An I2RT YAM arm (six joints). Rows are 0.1 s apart.
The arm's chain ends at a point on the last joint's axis. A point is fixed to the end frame.
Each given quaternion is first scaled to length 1.
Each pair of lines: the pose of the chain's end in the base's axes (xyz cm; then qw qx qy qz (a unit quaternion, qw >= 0)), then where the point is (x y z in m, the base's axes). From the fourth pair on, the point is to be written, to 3 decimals.
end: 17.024, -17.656, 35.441, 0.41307, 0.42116, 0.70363, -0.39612
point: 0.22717 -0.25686 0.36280
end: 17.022, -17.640, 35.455, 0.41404, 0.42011, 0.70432, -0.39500
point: 0.22744 -0.25649 0.36296
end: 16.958, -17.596, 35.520, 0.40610, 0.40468, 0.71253, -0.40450
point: 0.22826 -0.25510 0.36243
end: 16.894, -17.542, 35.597, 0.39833, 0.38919, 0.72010, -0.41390
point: 0.229 -0.254 0.362
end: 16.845, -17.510, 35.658, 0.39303, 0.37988, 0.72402, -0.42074
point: 0.229 -0.253 0.362
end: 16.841, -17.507, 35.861, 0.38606, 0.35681, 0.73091, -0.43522
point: 0.231 -0.251 0.363
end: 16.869, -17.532, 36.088, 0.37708, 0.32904, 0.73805, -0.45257
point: 0.233 -0.250 0.365
